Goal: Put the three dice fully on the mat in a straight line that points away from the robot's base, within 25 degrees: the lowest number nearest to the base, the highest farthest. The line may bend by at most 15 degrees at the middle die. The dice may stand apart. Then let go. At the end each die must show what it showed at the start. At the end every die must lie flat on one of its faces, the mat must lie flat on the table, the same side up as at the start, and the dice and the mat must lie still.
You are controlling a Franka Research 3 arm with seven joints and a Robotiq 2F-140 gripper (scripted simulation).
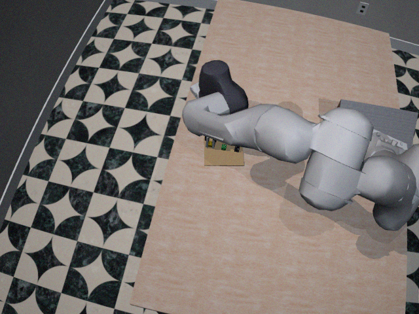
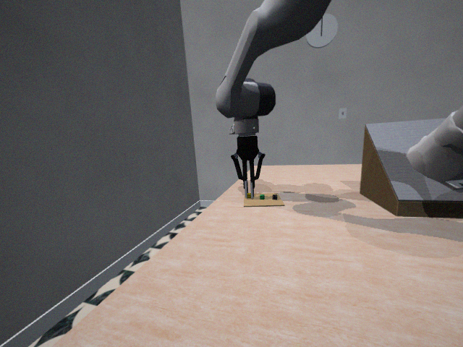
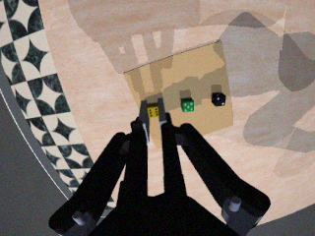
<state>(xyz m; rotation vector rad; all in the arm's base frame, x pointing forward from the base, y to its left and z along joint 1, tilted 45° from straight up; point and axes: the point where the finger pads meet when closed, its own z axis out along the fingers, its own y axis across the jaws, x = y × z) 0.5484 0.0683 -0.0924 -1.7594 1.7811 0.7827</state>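
Right now the yellow die is 3 cm below my hand. Round my hand: green die: 5 cm behind, 3 cm below; tan mat: 5 cm behind, 4 cm below; black die: 10 cm behind, 3 cm below.
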